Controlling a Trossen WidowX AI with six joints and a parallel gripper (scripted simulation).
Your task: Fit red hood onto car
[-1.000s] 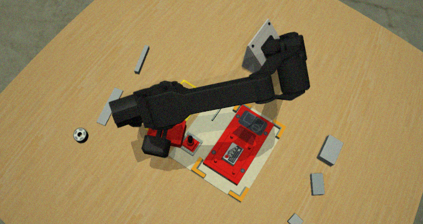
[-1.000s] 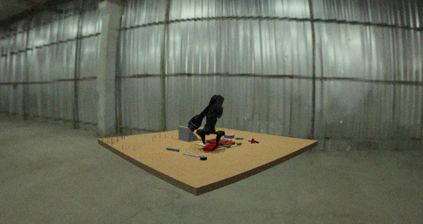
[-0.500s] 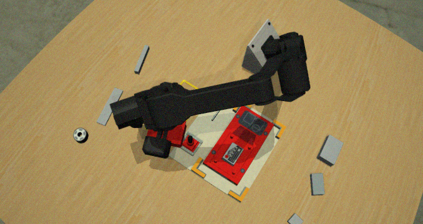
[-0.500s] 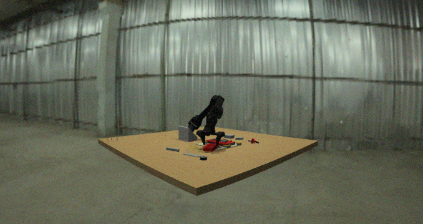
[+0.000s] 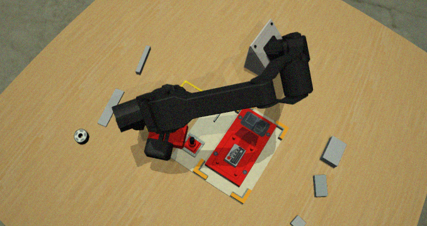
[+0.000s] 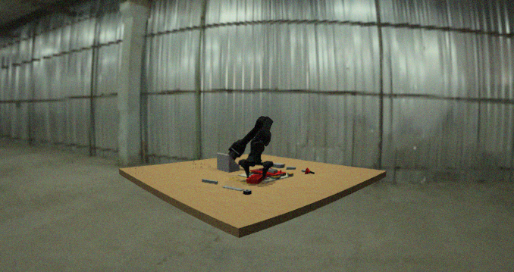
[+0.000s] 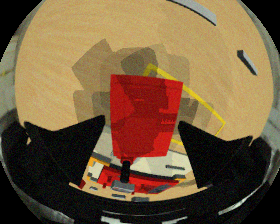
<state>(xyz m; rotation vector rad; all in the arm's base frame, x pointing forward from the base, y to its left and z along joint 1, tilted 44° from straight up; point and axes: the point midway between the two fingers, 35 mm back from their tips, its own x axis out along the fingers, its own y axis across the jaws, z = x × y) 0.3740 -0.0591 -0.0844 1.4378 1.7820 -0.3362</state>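
The red hood is right at my gripper tip. Round my gripper tip: grey engine block 190 mm to the left, 50 mm behind.
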